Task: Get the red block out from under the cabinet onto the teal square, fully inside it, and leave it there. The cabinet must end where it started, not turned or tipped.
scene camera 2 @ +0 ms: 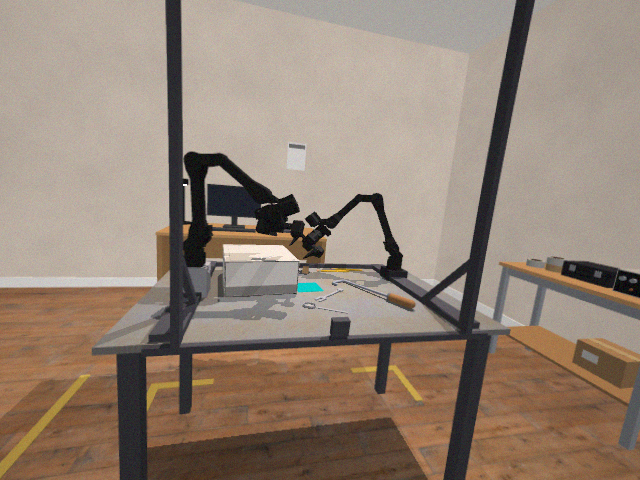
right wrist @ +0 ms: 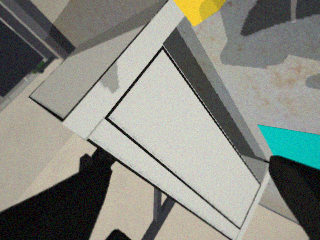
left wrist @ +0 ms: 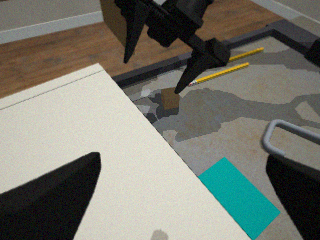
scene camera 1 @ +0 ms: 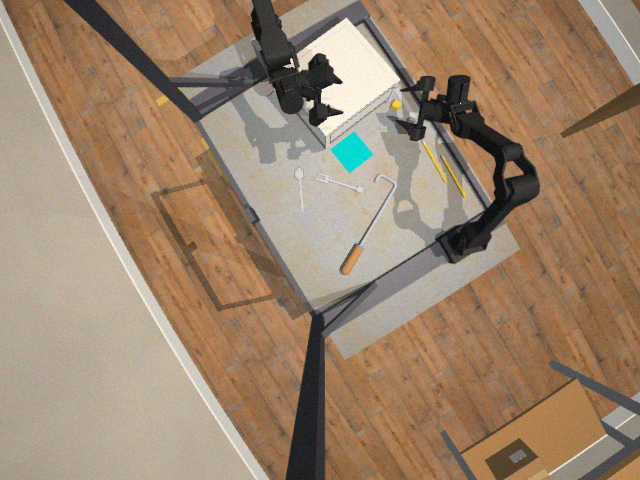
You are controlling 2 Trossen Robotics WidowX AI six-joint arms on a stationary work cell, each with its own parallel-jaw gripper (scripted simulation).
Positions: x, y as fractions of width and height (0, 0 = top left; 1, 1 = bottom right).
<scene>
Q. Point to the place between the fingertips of my right gripper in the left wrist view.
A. At 0.48, 0.33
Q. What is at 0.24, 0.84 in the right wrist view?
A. My right gripper.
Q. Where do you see a white cabinet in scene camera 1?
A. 0.58, 0.17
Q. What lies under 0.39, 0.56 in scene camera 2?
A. A white cabinet.
</scene>
